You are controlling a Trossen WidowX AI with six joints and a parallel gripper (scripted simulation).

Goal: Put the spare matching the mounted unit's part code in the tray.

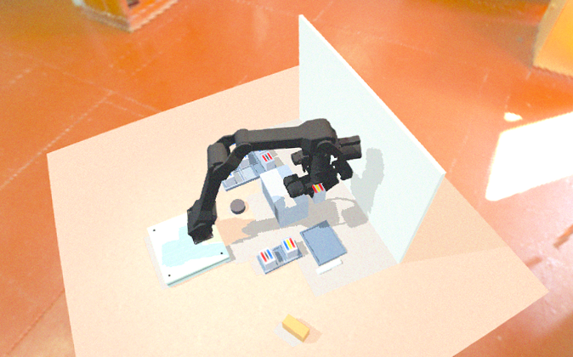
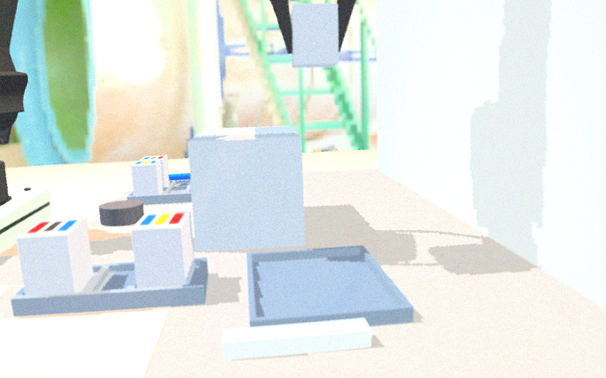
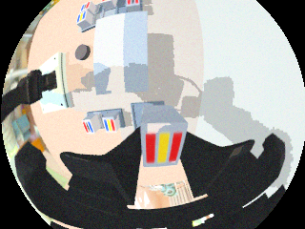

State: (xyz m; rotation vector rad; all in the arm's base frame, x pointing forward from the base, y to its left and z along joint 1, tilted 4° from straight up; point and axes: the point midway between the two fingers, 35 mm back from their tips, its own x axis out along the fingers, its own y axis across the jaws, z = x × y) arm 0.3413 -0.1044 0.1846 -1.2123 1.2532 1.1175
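My gripper tip is 160 mm above the grey tray, 70 mm to the left of it and 10 mm past it. The rest, counted from my gripper tip: white wall 170 mm ahead, 110 mm to the left, 60 mm above; then mounted unit 130 mm to the left, 120 mm below, 60 mm behind; then white strip 160 mm below, 150 mm to the right, 40 mm behind.
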